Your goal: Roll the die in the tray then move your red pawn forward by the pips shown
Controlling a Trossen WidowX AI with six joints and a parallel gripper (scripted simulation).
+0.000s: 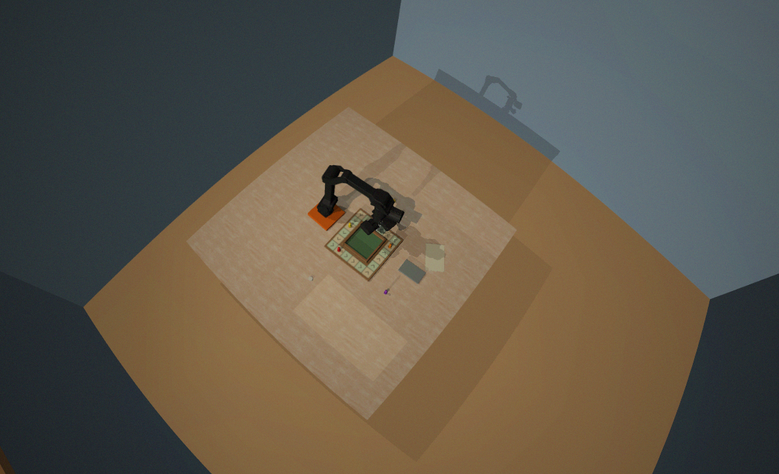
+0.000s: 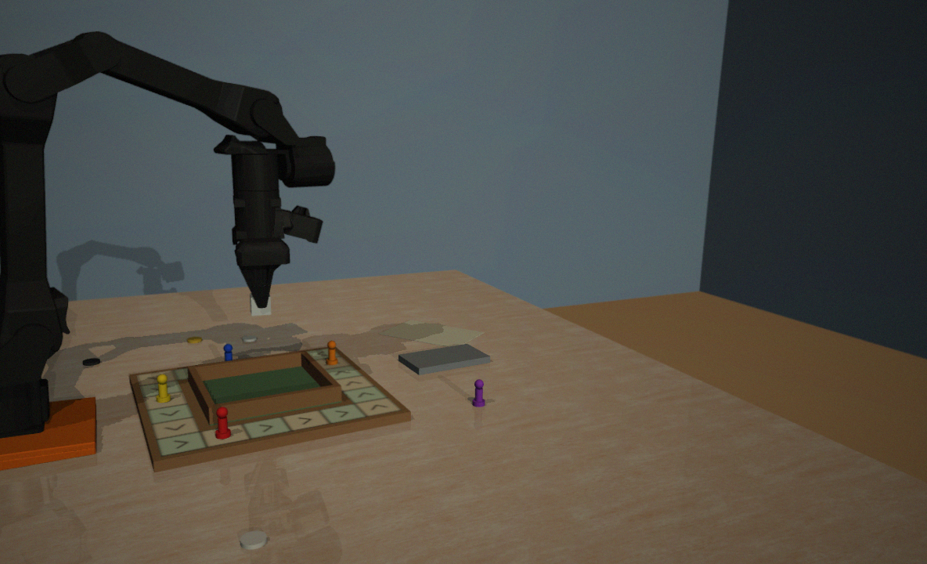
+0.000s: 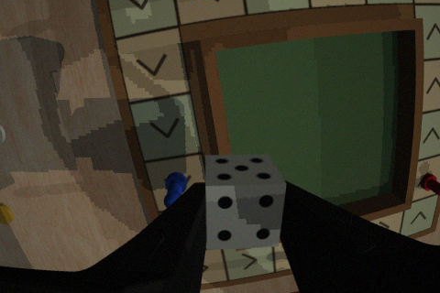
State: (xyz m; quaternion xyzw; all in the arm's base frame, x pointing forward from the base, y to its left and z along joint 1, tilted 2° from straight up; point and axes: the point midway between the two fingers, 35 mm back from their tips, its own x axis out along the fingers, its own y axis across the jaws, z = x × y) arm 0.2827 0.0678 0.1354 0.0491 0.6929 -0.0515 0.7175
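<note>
Right now my gripper tip is 8 cm past the red pawn, 19 cm to the left of it and 8 cm above it. Also, from my gripper tip: orange pawn 9 cm ahead, 8 cm below; then blue pawn 4 cm behind, 4 cm to the left, 8 cm below; then white die right at my gripper tip.
</note>
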